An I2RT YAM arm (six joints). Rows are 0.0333 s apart.
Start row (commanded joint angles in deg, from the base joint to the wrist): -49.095, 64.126, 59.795, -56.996, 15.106, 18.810
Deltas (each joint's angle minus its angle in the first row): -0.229, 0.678, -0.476, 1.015, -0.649, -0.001; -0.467, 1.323, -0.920, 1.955, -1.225, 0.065; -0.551, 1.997, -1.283, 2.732, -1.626, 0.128; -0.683, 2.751, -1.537, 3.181, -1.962, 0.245; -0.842, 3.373, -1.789, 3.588, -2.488, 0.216; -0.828, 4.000, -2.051, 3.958, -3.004, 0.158; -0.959, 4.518, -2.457, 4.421, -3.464, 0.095; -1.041, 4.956, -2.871, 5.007, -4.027, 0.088; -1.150, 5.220, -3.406, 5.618, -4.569, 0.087; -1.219, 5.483, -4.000, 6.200, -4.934, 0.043; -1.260, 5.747, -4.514, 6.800, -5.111, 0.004; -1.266, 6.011, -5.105, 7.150, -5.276, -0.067; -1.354, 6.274, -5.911, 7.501, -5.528, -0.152; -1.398, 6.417, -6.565, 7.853, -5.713, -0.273; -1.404, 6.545, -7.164, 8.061, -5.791, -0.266; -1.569, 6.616, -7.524, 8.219, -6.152, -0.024; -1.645, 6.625, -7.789, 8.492, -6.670, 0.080; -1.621, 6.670, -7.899, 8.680, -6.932, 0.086; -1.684, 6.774, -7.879, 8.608, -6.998, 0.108; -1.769, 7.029, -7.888, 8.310, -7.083, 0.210; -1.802, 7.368, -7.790, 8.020, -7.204, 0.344
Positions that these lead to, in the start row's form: -49.324, 64.804, 59.319, -55.981, 14.457, 18.809; -49.562, 65.449, 58.875, -55.041, 13.881, 18.875; -49.646, 66.123, 58.512, -54.264, 13.480, 18.938; -49.778, 66.877, 58.258, -53.815, 13.144, 19.055; -49.937, 67.499, 58.006, -53.408, 12.618, 19.026; -49.923, 68.126, 57.744, -53.038, 12.102, 18.968; -50.054, 68.644, 57.338, -52.575, 11.642, 18.905; -50.136, 69.082, 56.924, -51.989, 11.079, 18.898; -50.245, 69.346, 56.389, -51.378, 10.537, 18.897; -50.314, 69.609, 55.795, -50.796, 10.172, 18.853; -50.355, 69.873, 55.281, -50.196, 9.995, 18.814; -50.361, 70.137, 54.690, -49.846, 9.830, 18.743; -50.449, 70.400, 53.884, -49.495, 9.578, 18.658; -50.493, 70.543, 53.230, -49.143, 9.393, 18.537; -50.499, 70.671, 52.631, -48.935, 9.315, 18.544; -50.664, 70.742, 52.271, -48.777, 8.954, 18.786; -50.740, 70.751, 52.006, -48.504, 8.436, 18.890; -50.716, 70.796, 51.896, -48.316, 8.174, 18.896; -50.779, 70.900, 51.916, -48.388, 8.108, 18.918; -50.864, 71.155, 51.907, -48.686, 8.023, 19.020; -50.897, 71.494, 52.005, -48.976, 7.902, 19.154
